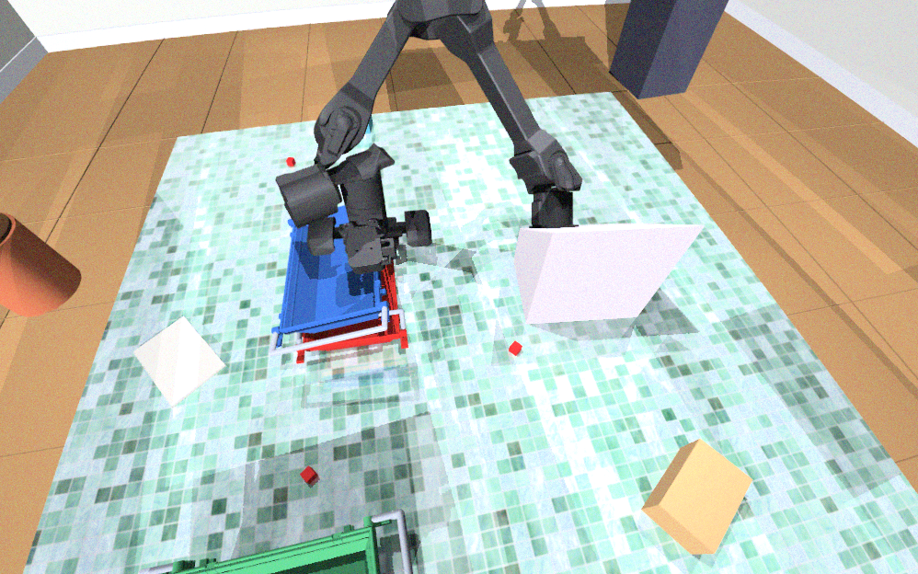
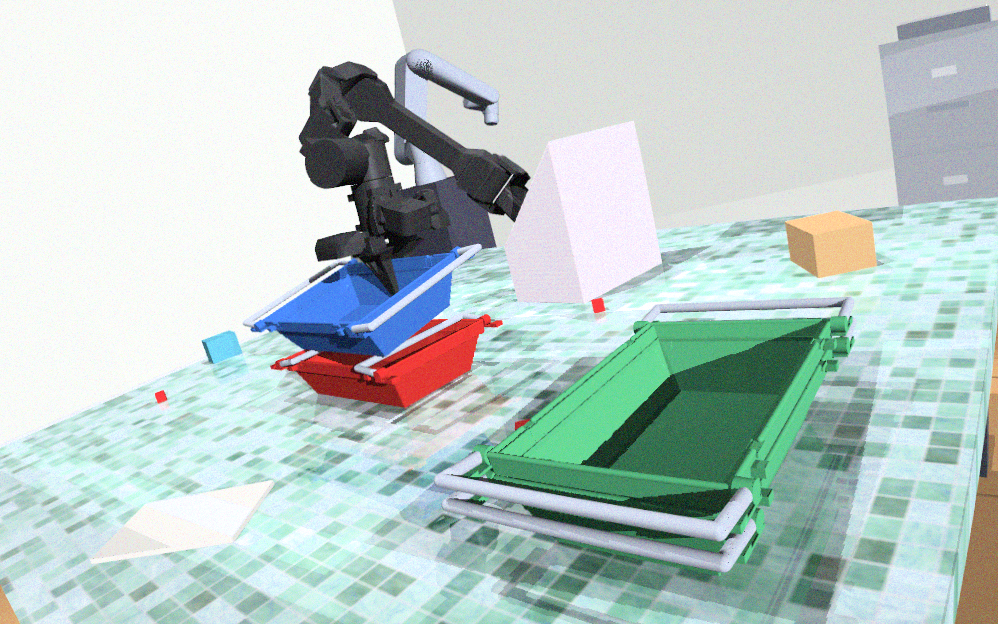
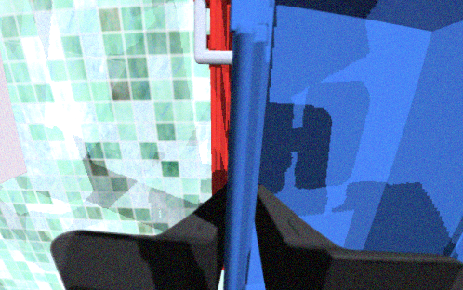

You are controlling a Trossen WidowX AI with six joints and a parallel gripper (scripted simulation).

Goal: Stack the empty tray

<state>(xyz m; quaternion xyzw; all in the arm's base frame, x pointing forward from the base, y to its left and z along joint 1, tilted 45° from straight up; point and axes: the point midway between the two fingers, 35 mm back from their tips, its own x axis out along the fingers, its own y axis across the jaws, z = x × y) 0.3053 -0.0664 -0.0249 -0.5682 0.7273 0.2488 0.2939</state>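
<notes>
Right now the blue tray is 70 mm ahead of my gripper tip, 10 mm to the right of it and 20 mm above it. Round my gripper tip: tan box 350 mm behind, 480 mm to the left, 70 mm below; then flat white plate 380 mm ahead, 20 mm to the left, 100 mm below; then cyan cube 40 mm behind, 580 mm to the right, 80 mm below.
</notes>
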